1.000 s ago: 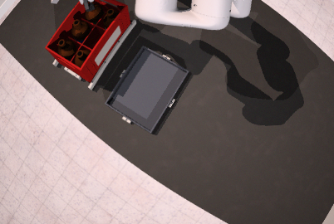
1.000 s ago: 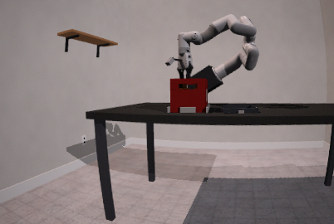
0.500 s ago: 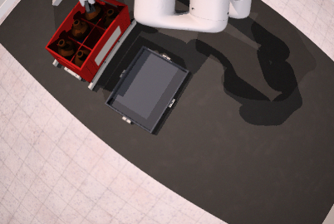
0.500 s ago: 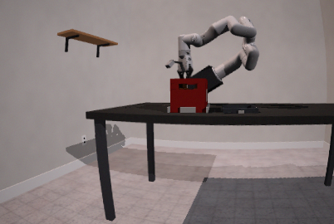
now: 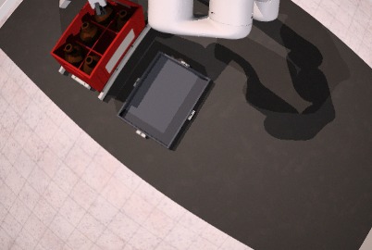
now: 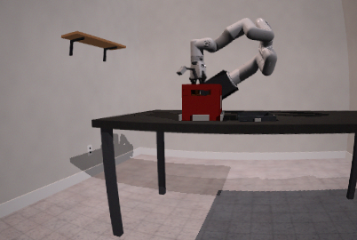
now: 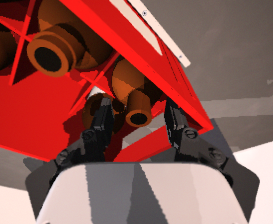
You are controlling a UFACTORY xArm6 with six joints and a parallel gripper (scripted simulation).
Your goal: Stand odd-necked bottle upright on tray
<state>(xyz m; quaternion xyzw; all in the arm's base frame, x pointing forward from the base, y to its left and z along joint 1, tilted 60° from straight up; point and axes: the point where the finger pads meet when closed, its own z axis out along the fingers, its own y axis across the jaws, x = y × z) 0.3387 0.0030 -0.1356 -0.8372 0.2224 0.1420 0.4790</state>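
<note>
My hand is 7 cm short of the red crate, 6 cm to the right of it and 8 cm above it. The rest, counted from my hand: dark flat tray (5 cm ahead, 35 cm to the left, 15 cm below).
</note>
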